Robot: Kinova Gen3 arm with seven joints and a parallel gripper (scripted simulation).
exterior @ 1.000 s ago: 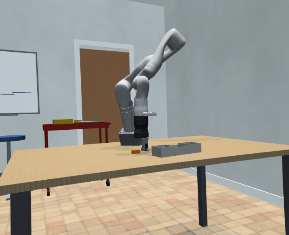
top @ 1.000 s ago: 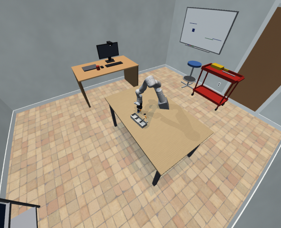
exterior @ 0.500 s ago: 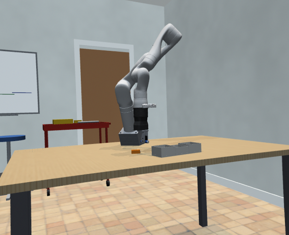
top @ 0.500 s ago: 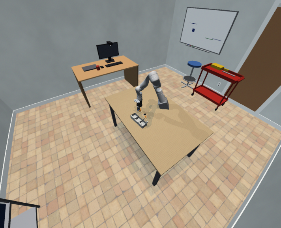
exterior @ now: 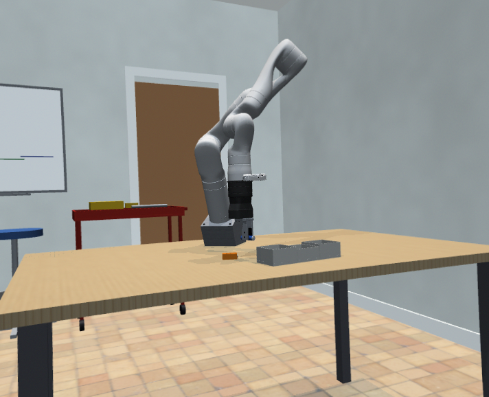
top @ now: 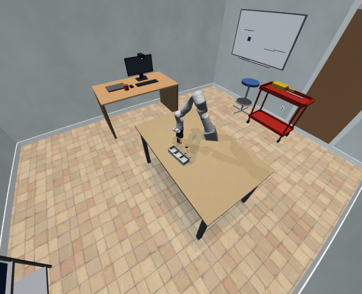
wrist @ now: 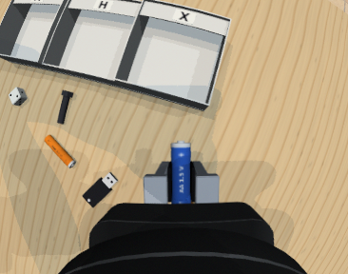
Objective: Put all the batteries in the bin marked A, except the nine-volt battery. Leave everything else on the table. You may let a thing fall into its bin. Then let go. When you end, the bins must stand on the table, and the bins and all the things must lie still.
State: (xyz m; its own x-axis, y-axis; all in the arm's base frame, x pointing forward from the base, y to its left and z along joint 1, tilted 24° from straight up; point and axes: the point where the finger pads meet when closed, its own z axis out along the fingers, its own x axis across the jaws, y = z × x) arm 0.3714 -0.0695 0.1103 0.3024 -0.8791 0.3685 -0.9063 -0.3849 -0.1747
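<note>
My hand is 13 cm to the right of the orange cylindrical battery, 7 cm above it and 3 cm past it. Also, from my hand: black USB stick: 8 cm below, 7 cm to the left, 5 cm behind; blue cylindrical battery: 1 cm below; orange nine-volt battery: 7 cm below, 5 cm behind, 3 cm to the right.
</note>
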